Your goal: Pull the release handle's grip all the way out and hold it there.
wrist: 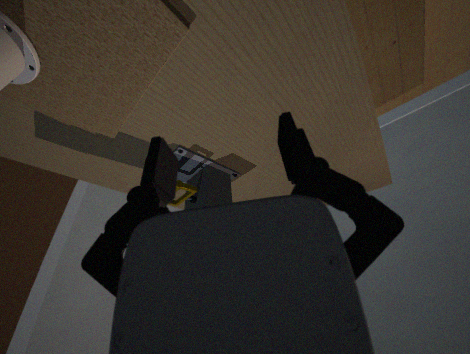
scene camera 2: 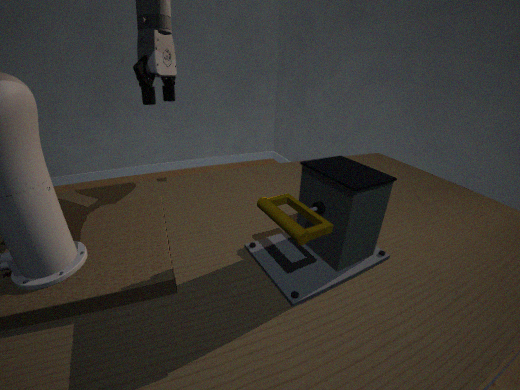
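Note:
The release handle's yellow grip (scene camera 2: 282,218) (wrist: 188,190) is a rectangular loop standing out level from the side of a grey box (scene camera 2: 345,215) (wrist: 215,187) with a black top. A short rod with a dark collar (scene camera 2: 319,207) joins them. The box stands on a light grey base plate (scene camera 2: 320,292) with dark bolts. My gripper (scene camera 2: 159,95) (wrist: 223,138) is open and empty. In the scene view it hangs high above the table, to the left of the grip and well apart from it. In the wrist view its left finger and the gripper body partly hide the grip and the box.
The white arm base (scene camera 2: 45,270) (wrist: 22,60) stands on a raised wooden board (scene camera 2: 125,250) (wrist: 100,60) at the left of the scene view. The wooden table (scene camera 2: 425,300) (wrist: 260,90) carries the box's plate. Grey-blue walls (scene camera 2: 225,75) stand behind.

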